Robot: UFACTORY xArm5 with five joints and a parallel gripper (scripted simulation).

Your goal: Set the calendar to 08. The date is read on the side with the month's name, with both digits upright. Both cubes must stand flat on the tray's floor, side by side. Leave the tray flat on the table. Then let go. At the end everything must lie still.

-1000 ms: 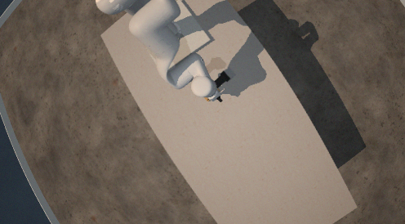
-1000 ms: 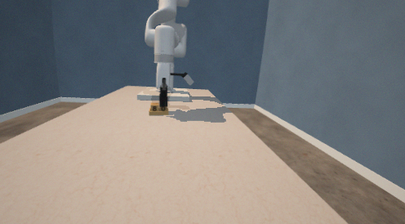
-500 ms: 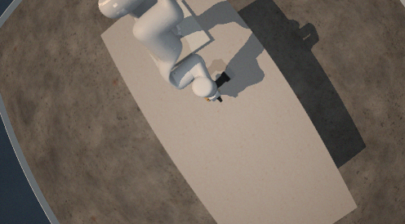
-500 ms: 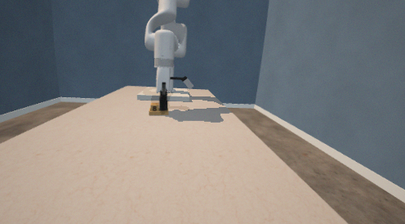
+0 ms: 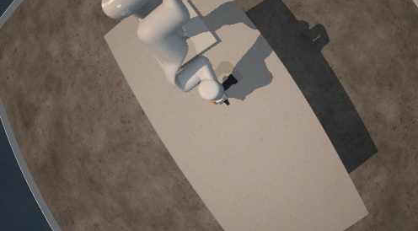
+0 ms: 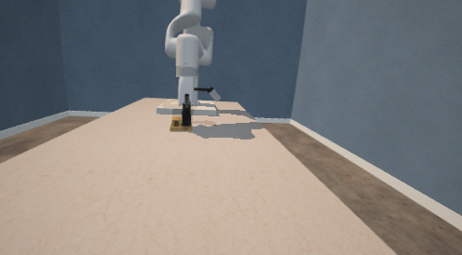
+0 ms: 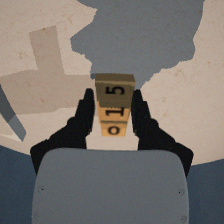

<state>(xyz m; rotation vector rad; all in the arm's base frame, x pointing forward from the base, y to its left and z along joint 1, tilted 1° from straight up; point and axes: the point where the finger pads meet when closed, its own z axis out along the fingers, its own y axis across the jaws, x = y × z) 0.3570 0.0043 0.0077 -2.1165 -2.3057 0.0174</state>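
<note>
Now: the wooden calendar tray 2 cm to the right of my hand and 3 cm below it.
</note>
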